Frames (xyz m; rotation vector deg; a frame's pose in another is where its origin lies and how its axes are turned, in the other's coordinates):
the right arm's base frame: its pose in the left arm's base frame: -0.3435 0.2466 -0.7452 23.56 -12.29 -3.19
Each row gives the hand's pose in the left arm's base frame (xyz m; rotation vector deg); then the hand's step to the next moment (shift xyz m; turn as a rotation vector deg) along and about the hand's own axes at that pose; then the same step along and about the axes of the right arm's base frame.
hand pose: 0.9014 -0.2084 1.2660 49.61 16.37 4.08
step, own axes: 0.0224 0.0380 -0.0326 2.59 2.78 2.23
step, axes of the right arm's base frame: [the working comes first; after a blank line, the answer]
step, axes of the left arm's base frame: 0.0145 0.0527 0.0040 3.25 0.61 2.91

0.0098 0.0500 -0.0202 3.68 1.76 1.66
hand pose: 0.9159 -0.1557 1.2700 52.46 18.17 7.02
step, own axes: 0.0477 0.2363 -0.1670 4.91 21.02 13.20
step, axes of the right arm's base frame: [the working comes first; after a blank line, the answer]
step, axes of the left arm's base frame: -0.0013 0.2813 0.0828 9.51 3.89 23.12

-0.0124 0.2908 -0.0355 13.43 12.96 17.08
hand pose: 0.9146 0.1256 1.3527 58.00 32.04 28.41
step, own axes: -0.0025 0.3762 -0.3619 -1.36 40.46 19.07
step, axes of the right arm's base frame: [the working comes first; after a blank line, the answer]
step, axes of the left arm's base frame: -0.2823 0.3987 0.1839 6.07 4.84 44.07

-0.2782 0.4361 0.0704 14.07 22.22 36.20
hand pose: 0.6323 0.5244 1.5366 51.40 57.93 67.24
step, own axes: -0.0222 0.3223 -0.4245 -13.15 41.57 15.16
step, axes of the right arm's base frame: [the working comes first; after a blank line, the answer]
step, axes of the left arm's base frame: -0.5010 0.0495 0.1765 0.99 -6.42 45.70

-0.4592 0.1111 0.2478 10.52 12.51 43.17
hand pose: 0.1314 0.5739 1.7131 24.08 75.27 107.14
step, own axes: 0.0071 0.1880 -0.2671 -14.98 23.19 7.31
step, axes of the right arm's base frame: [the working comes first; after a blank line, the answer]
step, axes of the left arm's base frame: -0.2582 -0.1913 0.0590 4.60 -10.12 26.31

-0.2218 -0.1541 0.1838 10.61 1.37 26.48
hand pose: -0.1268 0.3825 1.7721 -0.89 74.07 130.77
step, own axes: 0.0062 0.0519 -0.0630 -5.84 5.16 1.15
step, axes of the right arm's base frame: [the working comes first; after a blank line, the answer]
step, axes of the left arm's base frame: -0.0428 -0.0695 0.0055 3.09 -3.70 6.23

-0.0340 -0.0619 0.0414 4.59 -0.85 6.34
